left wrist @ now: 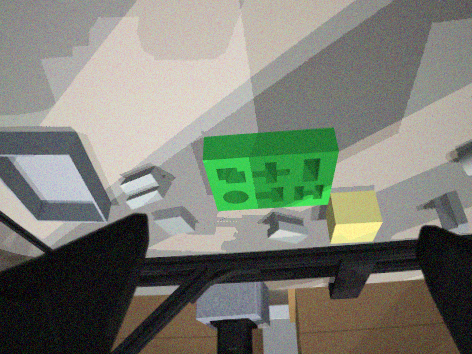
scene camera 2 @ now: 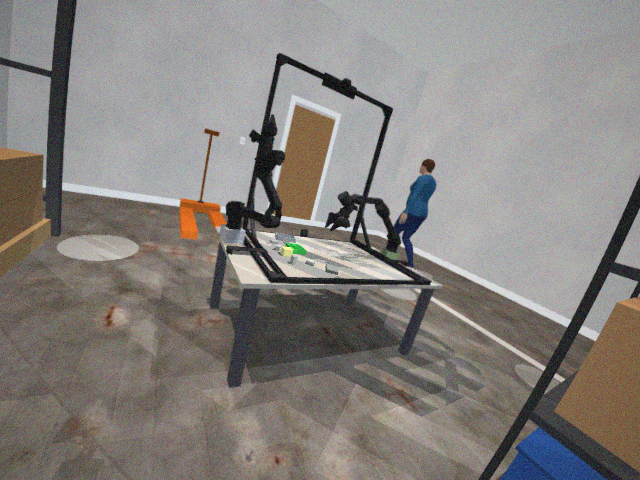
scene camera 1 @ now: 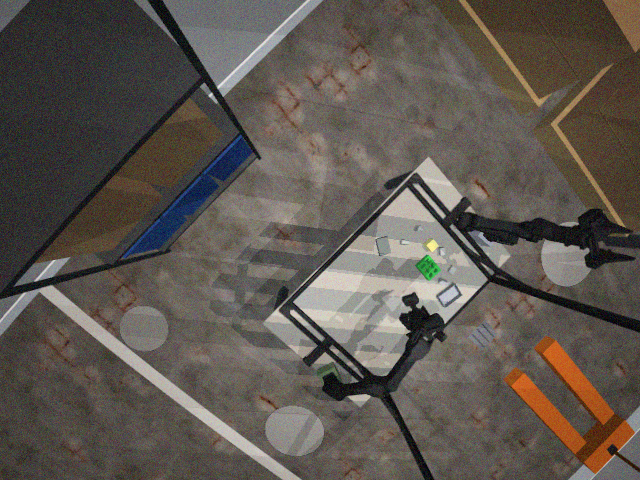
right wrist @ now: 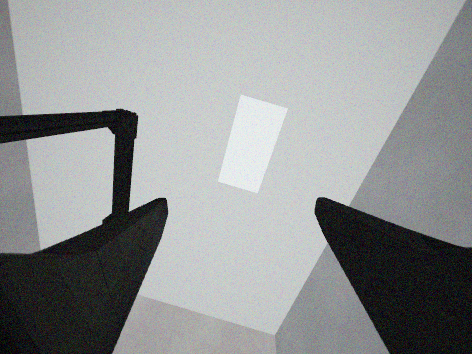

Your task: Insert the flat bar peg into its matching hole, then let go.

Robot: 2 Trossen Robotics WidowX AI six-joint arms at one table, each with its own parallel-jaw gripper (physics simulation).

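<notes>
A green block [scene camera 1: 428, 268] [scene camera 2: 296, 248] [left wrist: 270, 175] with several shaped holes lies on the table [scene camera 1: 347, 290] [scene camera 2: 247, 271]; a plain slot [left wrist: 311, 169] is at its upper right in the left wrist view. Small grey pegs [left wrist: 143, 184] [left wrist: 175, 219] [left wrist: 284, 228] lie around it; I cannot tell which is the flat bar. A flat grey piece [scene camera 1: 383, 245] lies apart from them. My left gripper [scene camera 1: 410, 300] [scene camera 2: 330, 222] is open and empty, above the table short of the block. My right gripper [scene camera 2: 270, 119] [right wrist: 242, 204] is open and empty, raised high and pointing at the ceiling.
A yellow cube [scene camera 1: 431, 245] [scene camera 2: 287, 250] [left wrist: 354, 215] stands beside the block. A grey tray [scene camera 1: 440, 301] [left wrist: 80, 212] lies near the table's edge. A black frame [scene camera 2: 375, 157] rims the table. A person [scene camera 2: 418, 205] walks behind it. An orange pallet jack [scene camera 2: 194, 211] stands on the floor.
</notes>
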